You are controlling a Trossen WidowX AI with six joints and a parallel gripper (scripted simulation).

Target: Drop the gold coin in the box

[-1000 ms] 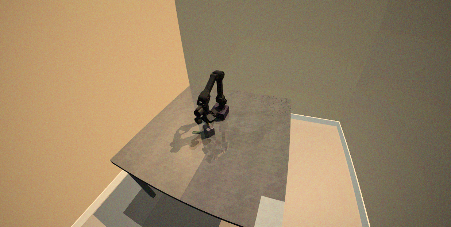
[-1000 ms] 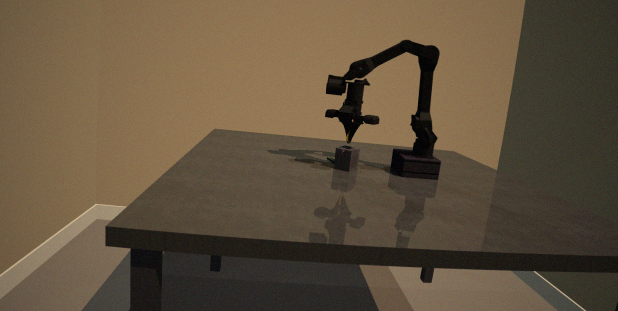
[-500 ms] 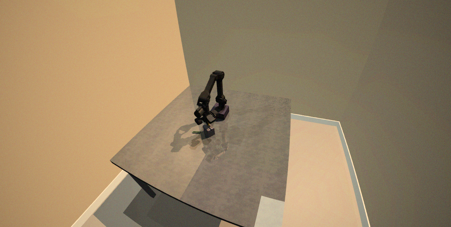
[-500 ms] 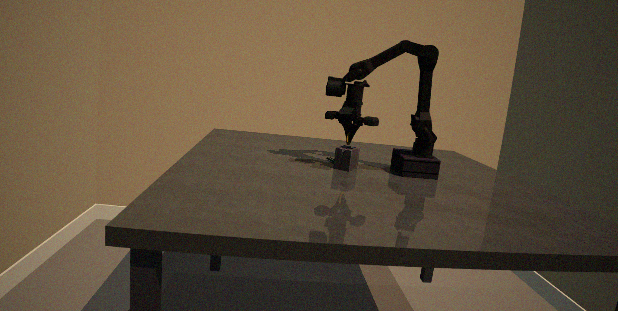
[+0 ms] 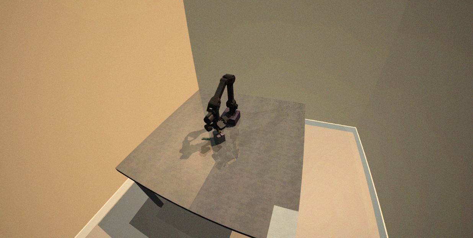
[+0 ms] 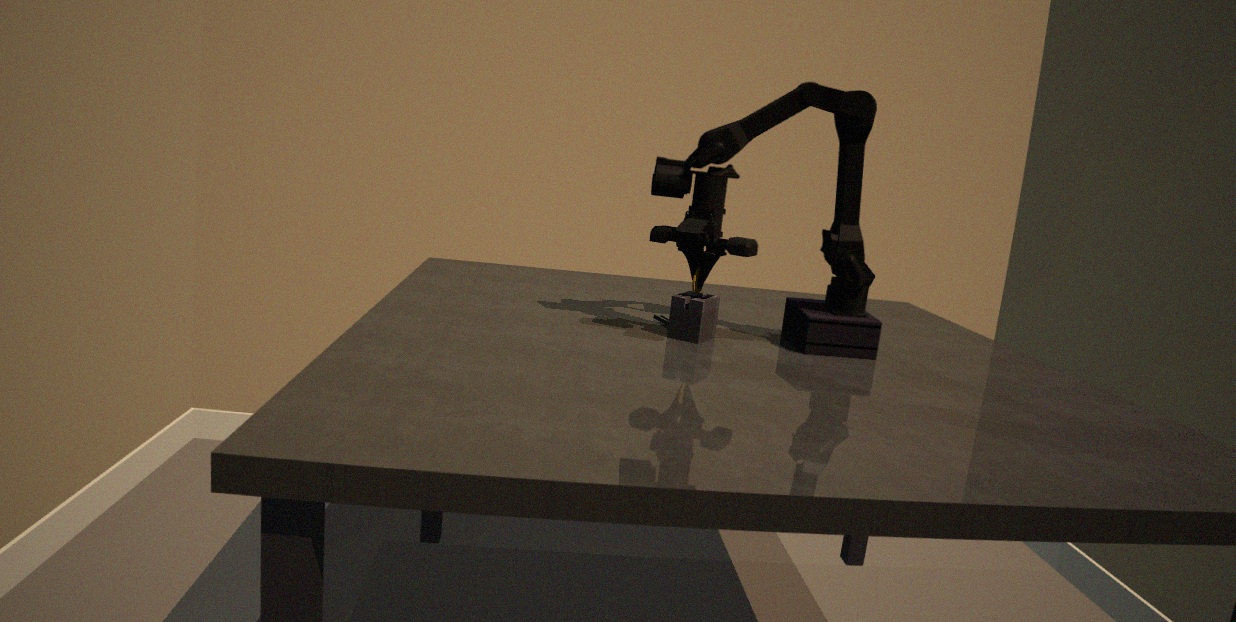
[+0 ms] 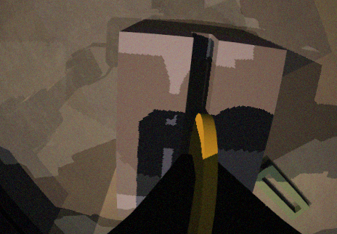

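The gold coin lies 1 cm above my gripper tip.
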